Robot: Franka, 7 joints.
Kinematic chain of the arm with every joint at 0, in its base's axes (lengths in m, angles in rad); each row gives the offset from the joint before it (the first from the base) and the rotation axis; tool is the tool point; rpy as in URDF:
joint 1: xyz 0 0 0.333 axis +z
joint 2: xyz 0 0 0 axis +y
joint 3: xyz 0 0 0.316 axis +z
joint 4: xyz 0.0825 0 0 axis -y
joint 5: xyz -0.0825 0 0.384 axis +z
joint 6: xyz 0 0 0 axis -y
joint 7: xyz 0.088 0 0 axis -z
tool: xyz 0 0 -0.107 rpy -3.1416 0 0
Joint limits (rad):
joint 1: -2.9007..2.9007
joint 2: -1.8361..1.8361
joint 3: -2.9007..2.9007
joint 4: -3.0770..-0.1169
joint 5: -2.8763..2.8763
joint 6: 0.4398..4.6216
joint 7: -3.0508..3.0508
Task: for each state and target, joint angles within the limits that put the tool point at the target. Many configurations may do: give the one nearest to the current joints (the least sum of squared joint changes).
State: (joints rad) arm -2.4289 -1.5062 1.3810 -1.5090 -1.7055 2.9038 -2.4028
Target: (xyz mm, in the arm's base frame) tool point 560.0 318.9 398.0
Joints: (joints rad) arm -1.5178 -1.5694 1.3033 -1.7506 -1.8056 3.1845 -2.4028
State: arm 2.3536 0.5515 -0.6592 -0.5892 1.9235 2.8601 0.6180
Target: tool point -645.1 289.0 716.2
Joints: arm 2.9007 0.5018 -0.1374 -0.8844 2.0396 3.0292 0.6180
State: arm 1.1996 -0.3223 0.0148 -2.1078 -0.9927 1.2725 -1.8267
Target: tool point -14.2 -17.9 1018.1
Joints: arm 1.1980 -0.9432 0.2096 -1.4193 -1.1505 1.4574 -1.8267
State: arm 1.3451 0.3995 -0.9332 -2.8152 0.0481 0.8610 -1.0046
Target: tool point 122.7 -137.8 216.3
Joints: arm 0.8705 0.6787 -1.1975 -2.7902 -0.1356 1.2536 -1.0046
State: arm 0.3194 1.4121 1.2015 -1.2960 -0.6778 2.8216 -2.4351
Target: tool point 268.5 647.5 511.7
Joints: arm 0.1469 1.1905 1.5602 -1.6472 -0.7447 2.8758 -2.4351
